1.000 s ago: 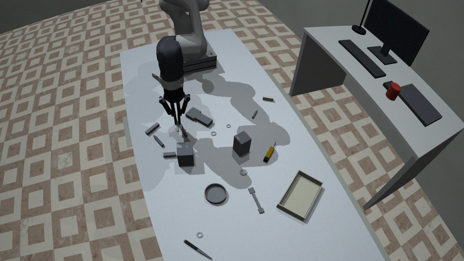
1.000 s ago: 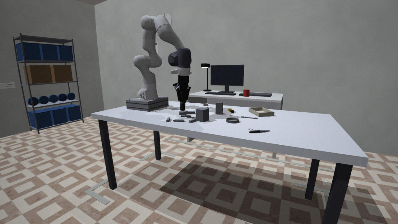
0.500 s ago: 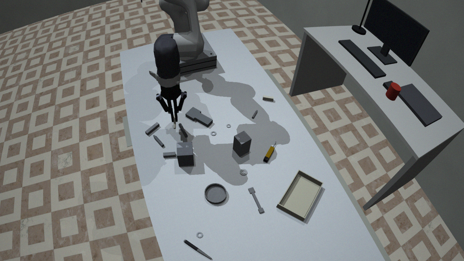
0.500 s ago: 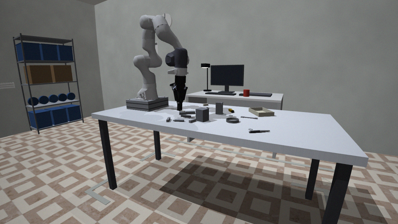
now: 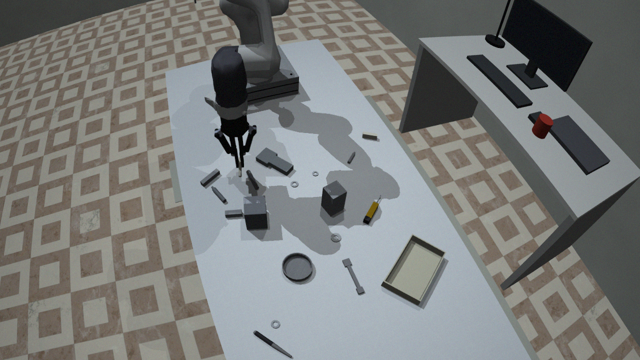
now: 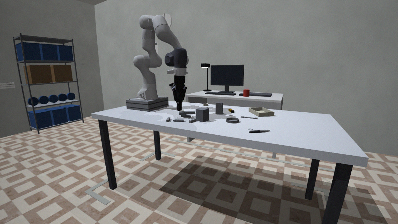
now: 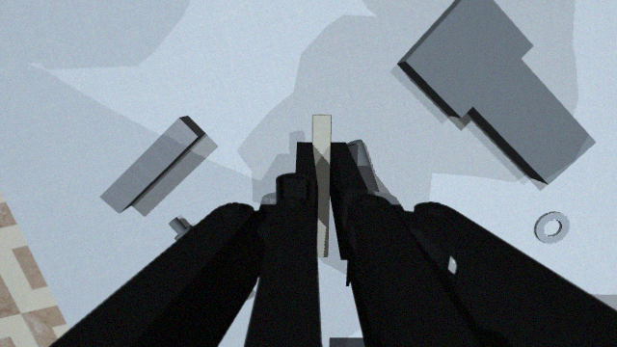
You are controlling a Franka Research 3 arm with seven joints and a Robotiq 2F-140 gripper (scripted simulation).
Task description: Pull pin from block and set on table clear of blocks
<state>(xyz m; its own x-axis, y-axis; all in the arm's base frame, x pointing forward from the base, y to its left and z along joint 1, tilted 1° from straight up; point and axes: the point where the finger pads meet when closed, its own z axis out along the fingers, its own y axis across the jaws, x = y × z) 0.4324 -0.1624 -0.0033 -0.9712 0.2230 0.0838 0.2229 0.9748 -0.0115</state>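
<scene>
The stepped plate is 20 mm behind my hand, 120 mm to the left of it and 80 mm below it. From my hand the other things lie so: dark grey block (180 mm ahead, 40 mm below); small grey bar (150 mm ahead, 60 mm to the right, 80 mm below); cream pin (10 mm ahead, 30 mm below).
</scene>
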